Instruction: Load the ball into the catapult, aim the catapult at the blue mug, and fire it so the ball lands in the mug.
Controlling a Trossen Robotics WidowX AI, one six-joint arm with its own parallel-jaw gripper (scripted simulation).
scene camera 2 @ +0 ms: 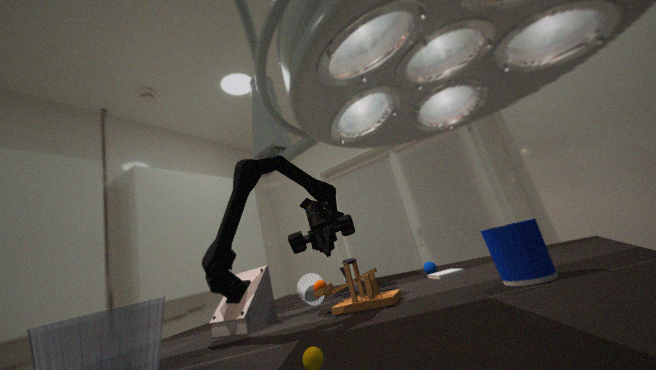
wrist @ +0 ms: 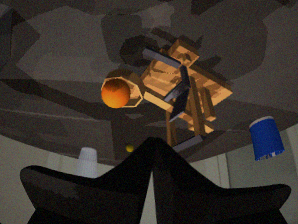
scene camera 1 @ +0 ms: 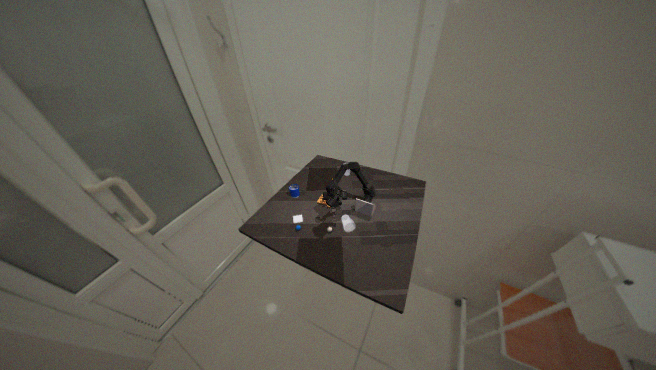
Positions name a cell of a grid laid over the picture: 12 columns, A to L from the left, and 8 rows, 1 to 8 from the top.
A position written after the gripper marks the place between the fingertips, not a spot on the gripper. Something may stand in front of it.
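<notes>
In scene camera 2 there's the gripper (scene camera 2: G6), which is shut and holding nothing, along with a blue mug (scene camera 2: J6) and a wooden catapult (scene camera 2: G7). The wrist view has the mug (wrist: K5) too, plus the catapult (wrist: G3) and the gripper (wrist: G6).
</notes>
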